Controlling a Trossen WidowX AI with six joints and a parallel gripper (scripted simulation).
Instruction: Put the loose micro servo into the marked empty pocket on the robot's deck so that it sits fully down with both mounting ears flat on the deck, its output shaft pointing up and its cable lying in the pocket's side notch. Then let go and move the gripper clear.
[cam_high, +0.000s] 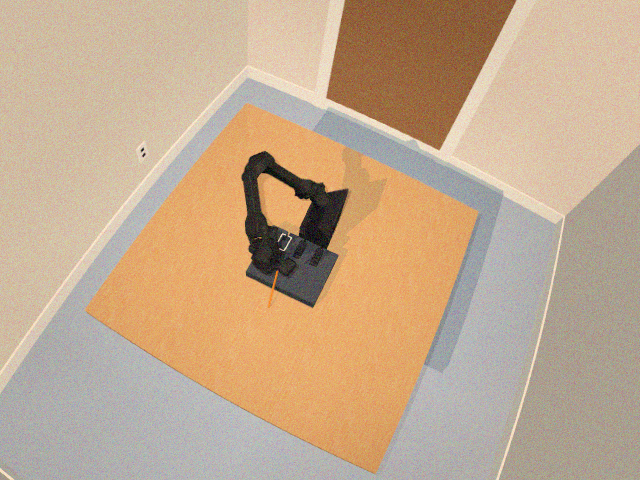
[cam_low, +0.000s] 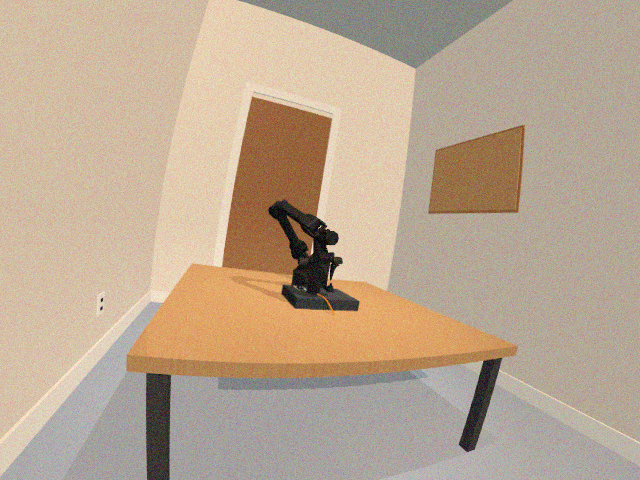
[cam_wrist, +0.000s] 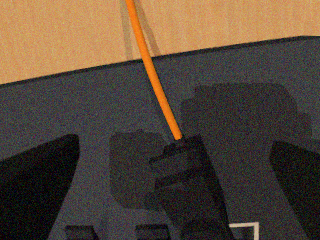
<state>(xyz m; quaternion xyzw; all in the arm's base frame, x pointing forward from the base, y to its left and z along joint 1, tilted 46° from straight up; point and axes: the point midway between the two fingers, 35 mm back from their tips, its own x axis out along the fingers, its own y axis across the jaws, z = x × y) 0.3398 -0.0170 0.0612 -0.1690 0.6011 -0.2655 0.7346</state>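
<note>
Right now my gripper tip is 10 cm above the deck, 5 cm past it and 4 cm to the right of it.
</note>
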